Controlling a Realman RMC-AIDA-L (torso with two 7-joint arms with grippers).
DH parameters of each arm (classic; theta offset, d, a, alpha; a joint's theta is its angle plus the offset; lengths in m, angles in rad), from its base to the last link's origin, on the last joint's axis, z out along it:
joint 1: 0 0.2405 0 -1.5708
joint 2: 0 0 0 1.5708
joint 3: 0 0.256 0 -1.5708
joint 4: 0 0 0 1.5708
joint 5: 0 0.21 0 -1.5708
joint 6: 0 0 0 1.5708
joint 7: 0 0.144 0 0
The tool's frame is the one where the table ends.
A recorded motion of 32 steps. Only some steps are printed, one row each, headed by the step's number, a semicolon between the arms.
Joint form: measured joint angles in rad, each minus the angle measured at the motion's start. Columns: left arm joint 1, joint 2, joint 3, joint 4, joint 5, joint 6, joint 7; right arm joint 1, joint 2, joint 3, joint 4, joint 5, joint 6, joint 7.
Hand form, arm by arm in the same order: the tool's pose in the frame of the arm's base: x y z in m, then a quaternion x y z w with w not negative. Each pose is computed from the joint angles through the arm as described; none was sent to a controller.
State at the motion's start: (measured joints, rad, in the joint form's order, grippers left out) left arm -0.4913 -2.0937 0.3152 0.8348 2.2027 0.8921 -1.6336; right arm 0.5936 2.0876 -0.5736 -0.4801 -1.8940 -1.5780 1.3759
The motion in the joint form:
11: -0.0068 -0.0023 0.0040 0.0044 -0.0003 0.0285 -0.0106; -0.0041 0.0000 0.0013 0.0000 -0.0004 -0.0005 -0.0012
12: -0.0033 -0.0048 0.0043 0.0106 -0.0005 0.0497 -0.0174; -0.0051 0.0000 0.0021 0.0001 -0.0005 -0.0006 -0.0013
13: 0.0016 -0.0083 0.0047 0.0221 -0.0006 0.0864 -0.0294; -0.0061 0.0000 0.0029 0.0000 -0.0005 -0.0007 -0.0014
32: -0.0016 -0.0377 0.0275 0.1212 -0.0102 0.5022 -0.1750; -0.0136 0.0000 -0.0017 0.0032 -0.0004 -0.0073 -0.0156
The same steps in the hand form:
11: -0.3762 0.3674 0.1068 -0.73650 -0.42163 -0.13666 0.51100; 0.2425 0.3366 -0.0114 -0.89133 0.26017 0.35180 0.11868
12: -0.3745 0.3658 0.1052 -0.73977 -0.42287 -0.14142 0.50390; 0.2428 0.3364 -0.0114 -0.89106 0.26069 0.35195 0.11906
13: -0.3713 0.3634 0.1032 -0.74544 -0.42424 -0.14948 0.49193; 0.2432 0.3362 -0.0112 -0.89081 0.26113 0.35212 0.11951
32: -0.3139 0.3469 0.0789 -0.81325 -0.42266 -0.23580 0.32308; 0.2450 0.3330 -0.0123 -0.89231 0.25753 0.35144 0.11810

